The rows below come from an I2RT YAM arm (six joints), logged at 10 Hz.
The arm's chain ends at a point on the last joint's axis. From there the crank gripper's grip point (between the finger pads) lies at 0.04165 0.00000 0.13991 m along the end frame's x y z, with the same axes.
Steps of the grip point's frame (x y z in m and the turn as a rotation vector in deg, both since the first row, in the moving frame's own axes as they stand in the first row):
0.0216 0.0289 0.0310 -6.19 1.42 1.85
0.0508 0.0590 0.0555 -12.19 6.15 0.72
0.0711 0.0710 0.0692 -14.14 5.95 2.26
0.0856 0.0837 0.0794 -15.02 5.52 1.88
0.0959 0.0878 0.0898 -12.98 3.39 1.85
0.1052 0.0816 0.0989 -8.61 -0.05 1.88
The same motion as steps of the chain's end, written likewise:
0.0184 0.0125 0.0330 -6.19 1.42 1.85
0.0364 0.0294 0.0639 -12.19 6.15 0.72
0.0577 0.0355 0.0787 -14.14 5.95 2.26
0.0731 0.0465 0.0890 -15.02 5.52 1.88
0.0883 0.0552 0.0962 -12.98 3.39 1.85
0.1057 0.0593 0.1005 -8.61 -0.05 1.88

